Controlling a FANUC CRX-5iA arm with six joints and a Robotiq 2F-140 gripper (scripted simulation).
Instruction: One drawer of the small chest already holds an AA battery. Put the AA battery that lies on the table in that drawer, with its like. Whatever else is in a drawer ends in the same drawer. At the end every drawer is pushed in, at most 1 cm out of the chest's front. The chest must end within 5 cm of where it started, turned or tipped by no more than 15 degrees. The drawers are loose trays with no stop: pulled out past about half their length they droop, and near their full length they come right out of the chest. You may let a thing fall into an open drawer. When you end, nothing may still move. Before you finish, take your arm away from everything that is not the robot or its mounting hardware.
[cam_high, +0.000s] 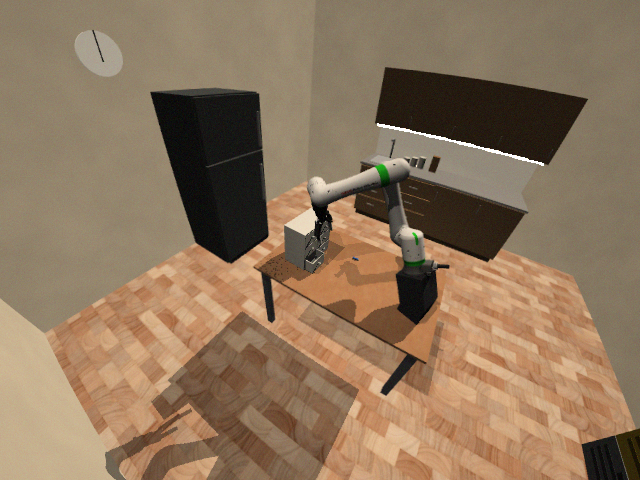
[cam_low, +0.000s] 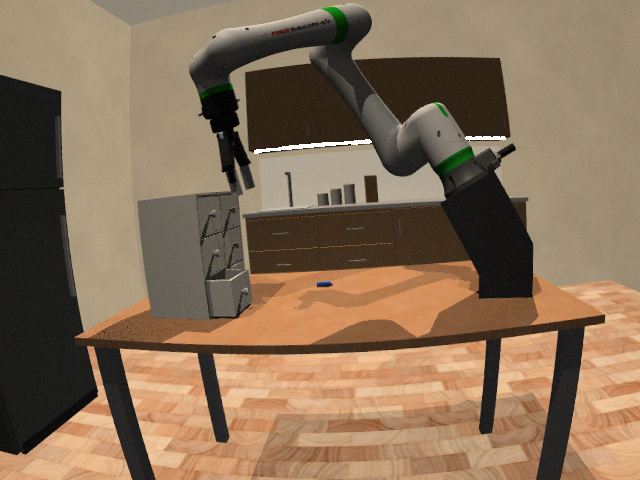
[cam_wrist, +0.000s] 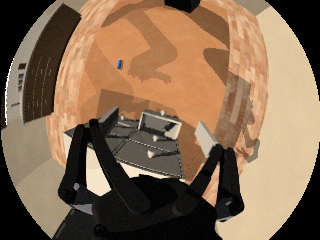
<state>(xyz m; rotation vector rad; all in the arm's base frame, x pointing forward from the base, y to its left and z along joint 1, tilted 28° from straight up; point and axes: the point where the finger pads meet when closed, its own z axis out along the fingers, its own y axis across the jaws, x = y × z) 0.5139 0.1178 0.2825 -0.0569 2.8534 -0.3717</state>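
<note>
My gripper is now 310 mm above the blue AA battery, 260 mm to the left of it and 160 mm past it.
</note>
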